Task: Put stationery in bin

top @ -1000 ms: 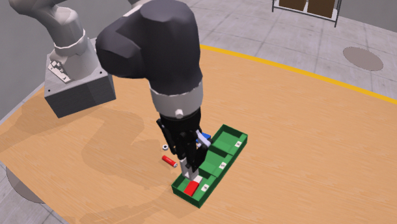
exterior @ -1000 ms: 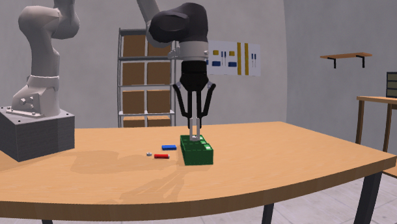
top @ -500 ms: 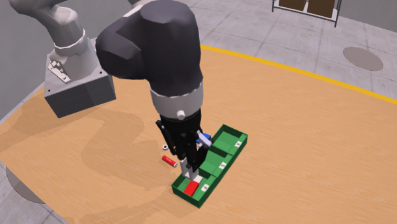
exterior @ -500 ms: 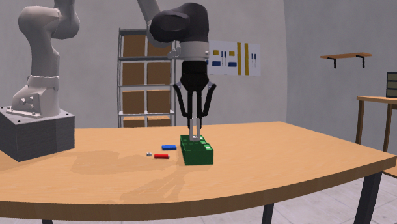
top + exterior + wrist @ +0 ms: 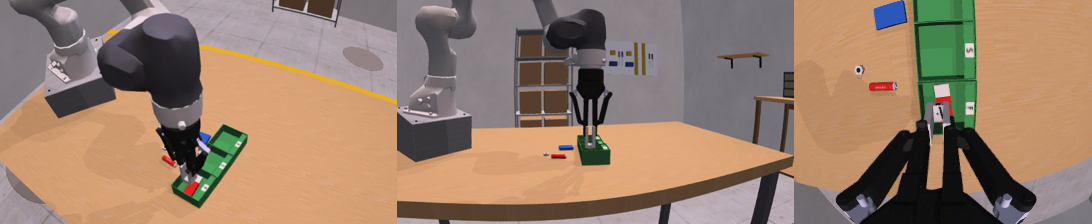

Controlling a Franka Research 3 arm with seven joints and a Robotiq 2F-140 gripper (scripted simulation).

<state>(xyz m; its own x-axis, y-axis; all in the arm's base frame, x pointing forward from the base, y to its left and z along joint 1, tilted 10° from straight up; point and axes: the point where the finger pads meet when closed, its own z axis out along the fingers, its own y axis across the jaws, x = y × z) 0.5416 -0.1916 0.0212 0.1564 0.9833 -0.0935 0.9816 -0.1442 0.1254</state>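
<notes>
My hand is 7 cm above the eraser and 1 cm short of it. Round my hand: red cylinder 9 cm behind, 7 cm below, 5 cm to the left; green three-compartment bin 8 cm to the left, 6 cm below, 3 cm ahead; white sharpener-like piece 3 cm below.
</notes>
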